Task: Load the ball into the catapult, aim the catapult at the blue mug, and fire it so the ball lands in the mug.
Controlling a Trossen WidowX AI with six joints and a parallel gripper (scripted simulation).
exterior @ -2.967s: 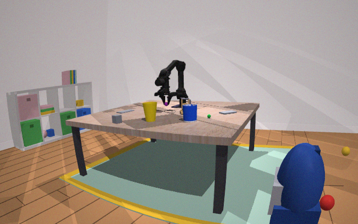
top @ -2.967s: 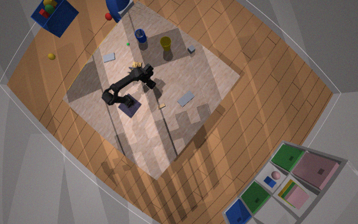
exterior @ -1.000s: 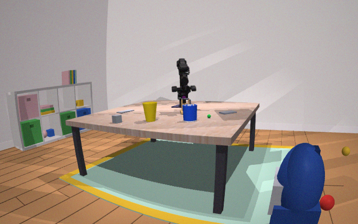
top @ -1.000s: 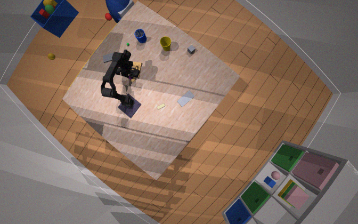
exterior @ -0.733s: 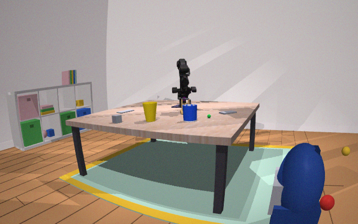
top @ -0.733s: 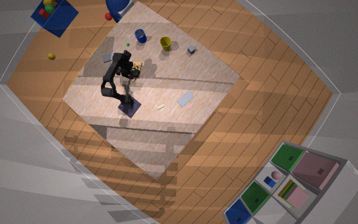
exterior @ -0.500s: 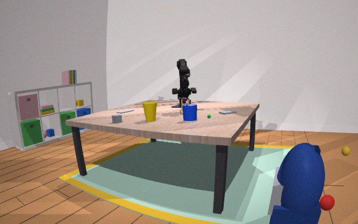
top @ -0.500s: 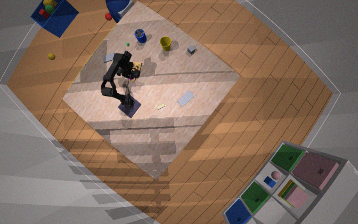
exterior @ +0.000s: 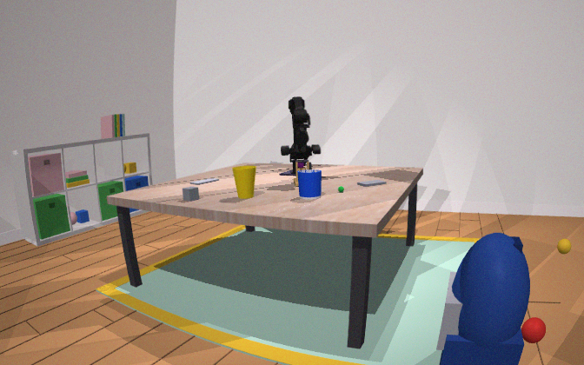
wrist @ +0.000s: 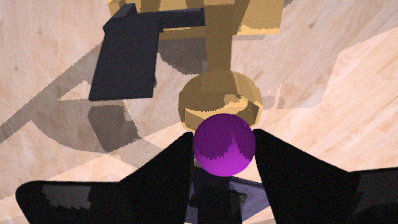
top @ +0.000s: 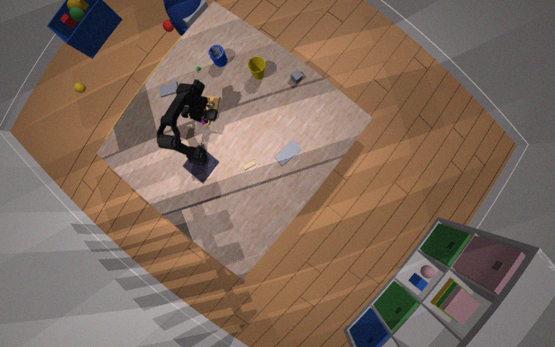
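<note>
Right now the purple ball is 10 mm above my gripper tip. The rest, counted from my gripper tip: small wooden block: 350 mm to the right, 60 mm below, 40 mm behind; then wooden catapult: 50 mm ahead, 40 mm to the left, 20 mm below; then small green ball: 280 mm to the left, 240 mm ahead, 60 mm below.
</note>
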